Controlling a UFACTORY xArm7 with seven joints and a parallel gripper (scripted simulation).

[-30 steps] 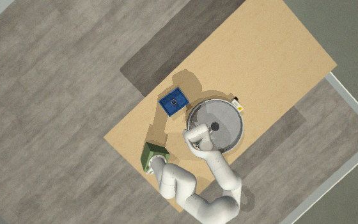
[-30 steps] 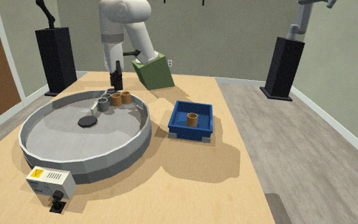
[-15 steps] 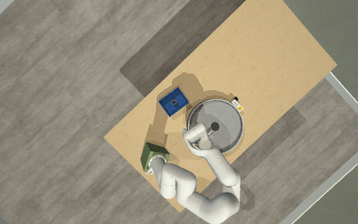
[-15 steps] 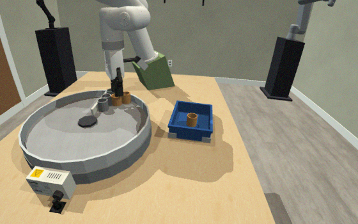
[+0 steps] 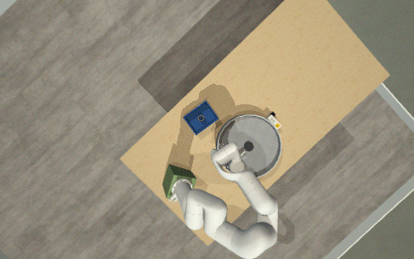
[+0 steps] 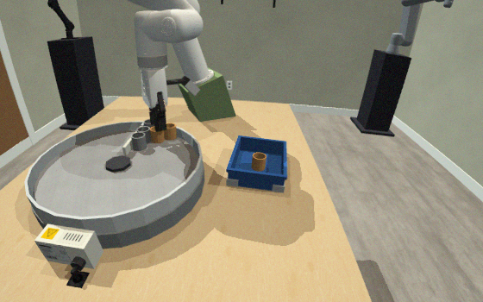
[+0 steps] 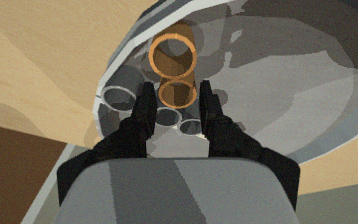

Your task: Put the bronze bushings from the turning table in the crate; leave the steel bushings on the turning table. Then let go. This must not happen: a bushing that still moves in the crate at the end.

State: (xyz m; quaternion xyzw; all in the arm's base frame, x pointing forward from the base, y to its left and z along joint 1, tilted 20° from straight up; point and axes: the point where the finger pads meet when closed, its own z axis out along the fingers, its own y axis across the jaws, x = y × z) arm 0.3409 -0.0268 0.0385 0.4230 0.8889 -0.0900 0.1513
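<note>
Now: hand 20 mm short of the blue crate, 290 mm to the right of it and 90 mm above it. From my hand the other things lie so: grey turning table 140 mm ahead, 60 mm to the right, 60 mm below.
</note>
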